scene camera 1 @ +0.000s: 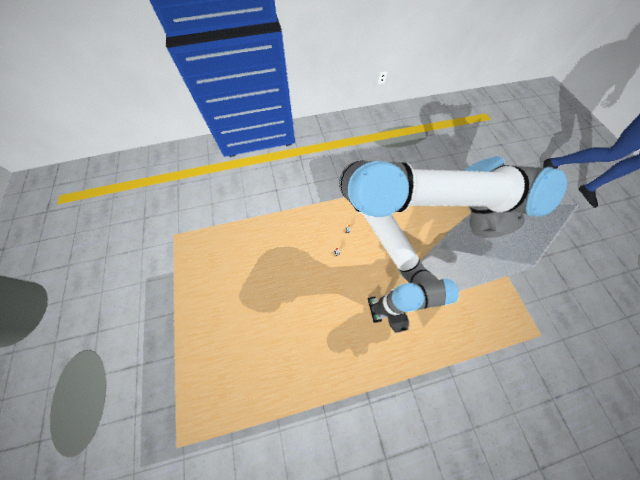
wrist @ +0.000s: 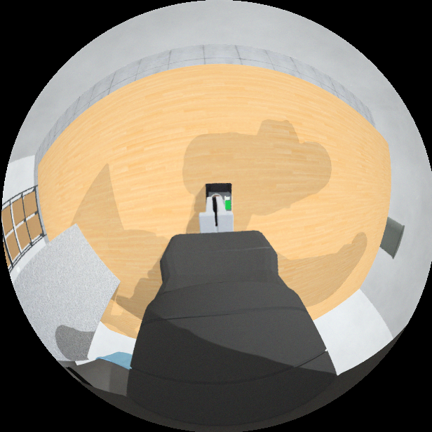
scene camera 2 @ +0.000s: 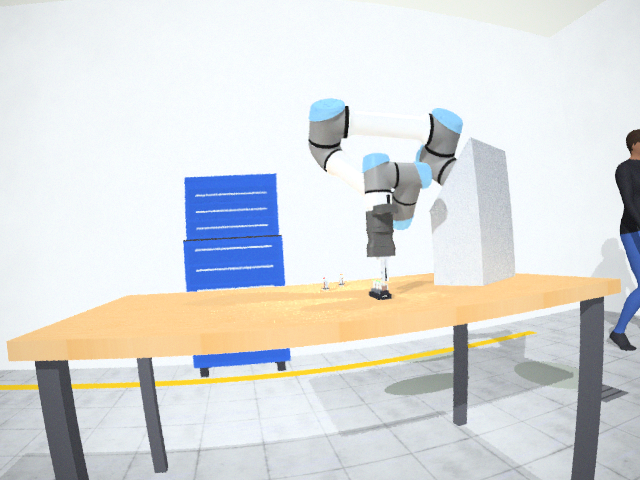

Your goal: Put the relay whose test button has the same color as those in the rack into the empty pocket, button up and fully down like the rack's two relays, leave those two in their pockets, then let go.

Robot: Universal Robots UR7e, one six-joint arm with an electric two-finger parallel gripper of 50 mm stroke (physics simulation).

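Where they show: gripper, fingertip midpoint: [scene camera 1: 380, 316] [scene camera 2: 385, 281]; arm's base, origin of the base link: [scene camera 1: 496, 224] [scene camera 2: 468, 185].
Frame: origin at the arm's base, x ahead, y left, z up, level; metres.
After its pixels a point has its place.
The black rack [scene camera 1: 370, 310] [scene camera 2: 379, 296] {y 0.167, x 0.456, z -0.323 m} [wrist: 218, 187] stands on the table under the wrist. Green test buttons show at both ends of it in scene camera 1, at one end [scene camera 1: 373, 301] {y 0.087, x 0.434, z -0.284 m} and at the other [scene camera 1: 376, 317] {y 0.150, x 0.448, z -0.285 m}. In the wrist view, a relay with a green button [wrist: 228, 204] sits button up in the rack's end pocket. My gripper [scene camera 2: 384, 280] {y 0.150, x 0.429, z -0.286 m} [wrist: 214, 205] is shut and empty, its fingertips pointing down at the top of that relay; whether they touch it I cannot tell. The fingers and gripper body hide the rest of the rack.
Two loose relays stand farther back on the table [scene camera 1: 232, 361] {y 0.123, x 1.053, z -0.332 m} [scene camera 2: 170, 330] {y 0.309, x 0.968, z -0.333 m}: one with a red button [scene camera 1: 336, 251] {y -0.174, x 0.504, z -0.291 m} [scene camera 2: 325, 283] {y -0.163, x 0.500, z -0.307 m}, one with an orange-looking button [scene camera 1: 347, 228] {y -0.267, x 0.413, z -0.291 m} [scene camera 2: 341, 279] {y -0.258, x 0.409, z -0.306 m}. A grey block [scene camera 2: 465, 232] {y 0.119, x 0.124, z -0.167 m} [wrist: 65, 290] stands beside the arm.
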